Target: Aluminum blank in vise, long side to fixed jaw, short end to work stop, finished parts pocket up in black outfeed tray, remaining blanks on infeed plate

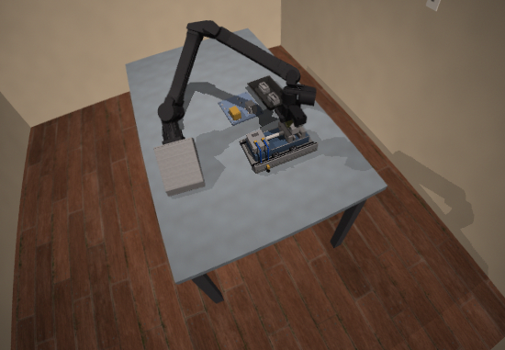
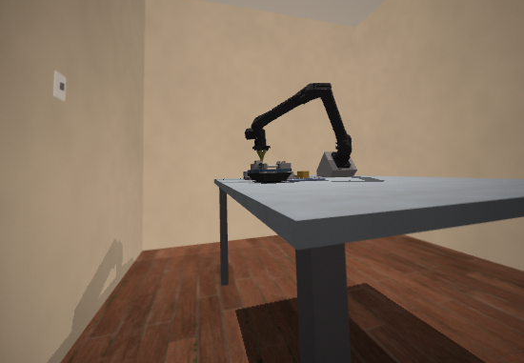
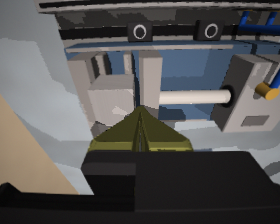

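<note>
Now: the blue vise base 7 cm below my hand, 5 cm behind it and 1 cm to the right of it. Also, from my hand: yellow brass blank 24 cm to the left, 18 cm behind, 9 cm below.
</note>
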